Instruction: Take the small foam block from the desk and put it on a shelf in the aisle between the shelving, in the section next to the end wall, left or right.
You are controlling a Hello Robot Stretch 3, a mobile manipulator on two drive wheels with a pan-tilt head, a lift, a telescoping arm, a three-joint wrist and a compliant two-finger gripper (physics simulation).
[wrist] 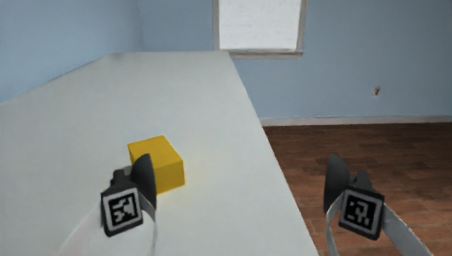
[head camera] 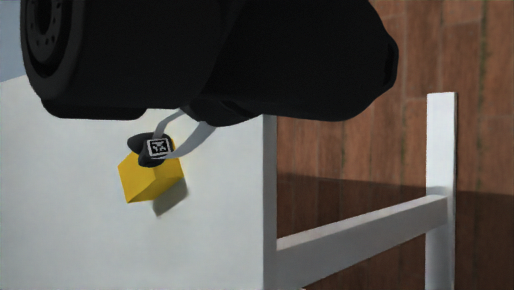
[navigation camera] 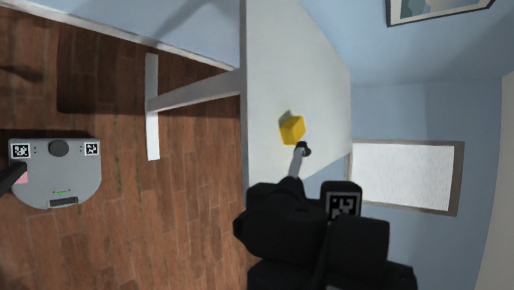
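Where they show: gripper, fingertip midpoint: (wrist: 238,174) (navigation camera: 301,178); robot's base, origin of the base link: (navigation camera: 59,147).
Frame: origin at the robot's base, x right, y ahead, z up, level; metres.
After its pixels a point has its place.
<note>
The yellow foam block (head camera: 150,177) {x 0.524, y 0.086, z 0.995 m} (navigation camera: 292,131) {x 0.517, y 0.077, z 0.993 m} (wrist: 167,167) {x 0.528, y 0.055, z 0.991 m} rests on the white desk (head camera: 220,215) {x 0.429, y 0.127, z 0.950 m} (navigation camera: 320,80) {x 0.925, y 0.355, z 0.950 m} (wrist: 220,210) {x 0.487, y -0.020, z 0.950 m}. My gripper (wrist: 238,174) {x 0.397, y -0.035, z 1.079 m} is open, its fingers wide apart with no thing between them. In the wrist view the block lies ahead and to the left, partly behind the left fingertip. In the head view one fingertip overlaps the block's upper edge; whether they touch I cannot tell. The other finger is hidden there behind the black wrist. The shelving does not show in these views.
The desk's edge runs right of the block in the wrist view, with wooden floor (wrist: 360,150) {x 2.142, y -1.330, z 0.000 m} beyond. A white desk leg frame (head camera: 440,145) (navigation camera: 152,130) stands below the top. My base (navigation camera: 55,172) {x -0.018, y -0.101, z 0.160 m} is on the floor. A window (navigation camera: 402,175) {x 2.691, y -0.372, z 1.482 m} (wrist: 260,24) {x 2.691, y -0.379, z 1.075 m} is in the blue wall (wrist: 340,90) {x 2.729, y -1.308, z 0.410 m}.
</note>
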